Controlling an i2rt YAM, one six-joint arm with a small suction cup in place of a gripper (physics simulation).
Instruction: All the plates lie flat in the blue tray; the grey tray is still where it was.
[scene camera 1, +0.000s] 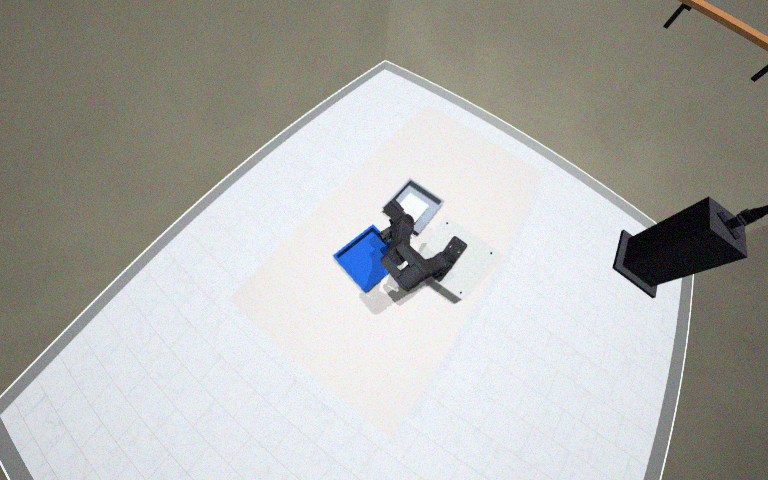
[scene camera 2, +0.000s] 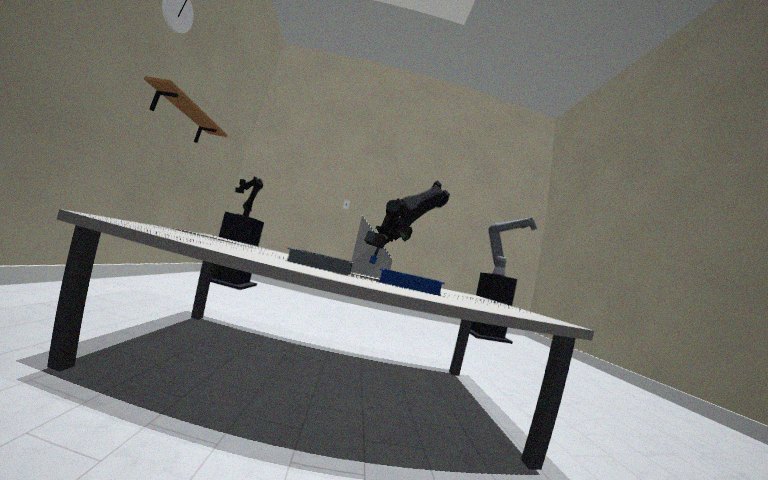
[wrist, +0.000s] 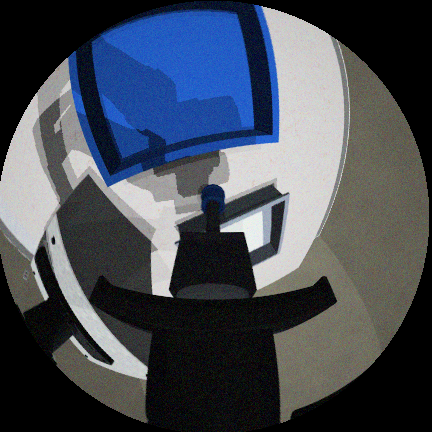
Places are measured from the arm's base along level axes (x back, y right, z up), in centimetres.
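Pixels of known places: end effector, tool point: (scene camera 2: 372, 262) (wrist: 212, 194); arm's base, origin of the base link: (scene camera 1: 447, 259) (wrist: 66, 312).
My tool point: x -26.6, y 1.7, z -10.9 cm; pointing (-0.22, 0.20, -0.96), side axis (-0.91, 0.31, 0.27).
Observation:
Ahead of a thing's pixels: the offset from my tool point to its middle.
The blue tray @[dz -4.0, dx -2.3, dy -17.1 cm] (scene camera 1: 356, 254) (scene camera 2: 411, 281) (wrist: 210, 60) stands on the table with a bare inside floor, partly shaded by the arm. The grey tray @[dz -4.0, dx -2.0, dy +19.6 cm] (scene camera 1: 431, 212) (scene camera 2: 320, 262) (wrist: 275, 222) stands beside it, a short gap away. A white square plate @[dz -4.1, dx -2.1, dy +17.2 cm] (scene camera 1: 414, 203) (wrist: 253, 231) lies flat in the grey tray; whether others are stacked under it I cannot tell. My suction cup (scene camera 2: 373, 259) (wrist: 213, 194) is blue, off and empty. It hangs above the table near the gap between the trays, touching neither. In scene camera 1 the arm hides the cup.
A pale block (scene camera 1: 478, 254) (scene camera 2: 365, 254) (wrist: 82, 305) with small dark holes stands by the arm's base, close to both trays. A black pedestal (scene camera 1: 668, 249) (scene camera 2: 241, 227) and another pedestal (scene camera 2: 496, 287) with a grey arm stand beyond the table. A wooden shelf (scene camera 1: 733, 22) (scene camera 2: 184, 104) hangs on the wall.

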